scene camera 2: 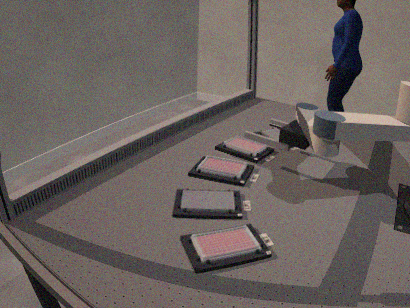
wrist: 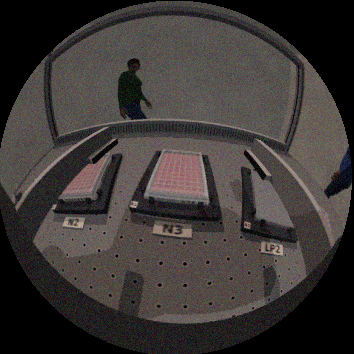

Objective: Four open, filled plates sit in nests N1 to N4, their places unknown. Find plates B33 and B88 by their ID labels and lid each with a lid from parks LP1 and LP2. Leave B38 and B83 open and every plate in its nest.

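Places are measured from the arm's base along level axes (x back, y left, z down), in millimetres.
Where they show: gripper, fingertip midpoint: [scene camera 2: 259, 127] [wrist: 180, 134].
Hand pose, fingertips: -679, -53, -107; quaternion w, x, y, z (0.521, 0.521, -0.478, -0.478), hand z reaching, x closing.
Observation:
Each offset is from my fingertips to the top centre of the thing, as dx, dy, dz. "spot": to the spot under its first point.
My gripper [scene camera 2: 263, 131] [wrist: 180, 134] is open and empty, its fingers spread to either side above the N3 area. A pink-filled open plate {-47, -5, +68} [scene camera 2: 245, 145] [wrist: 177, 175] sits in nest N3; its ID is not readable. Another pink-filled plate {-28, +174, +68} [scene camera 2: 222, 167] [wrist: 86, 181] sits in nest N2, at the left of the wrist view, its ID also unreadable. A clear grey lid {+8, -174, +77} [wrist: 272, 200] lies on park LP2 {+8, -174, +75} [wrist: 246, 200], at the right. In the scene view, a third pink plate {+163, +474, +68} [scene camera 2: 226, 242] sits in the nearest nest, and a grey lid {+35, +347, +77} [scene camera 2: 207, 200] lies on the park behind it. N4 does not show clearly.
The white arm [scene camera 2: 370, 125] reaches in from the right. A black holder {spot: +550, +68, +94} [scene camera 2: 402, 207] shows partly at the right edge. A slotted rail [scene camera 2: 120, 155] [wrist: 185, 129] runs along the back. A person in blue [scene camera 2: 346, 50] and a person in green [wrist: 131, 90] are beyond the table.

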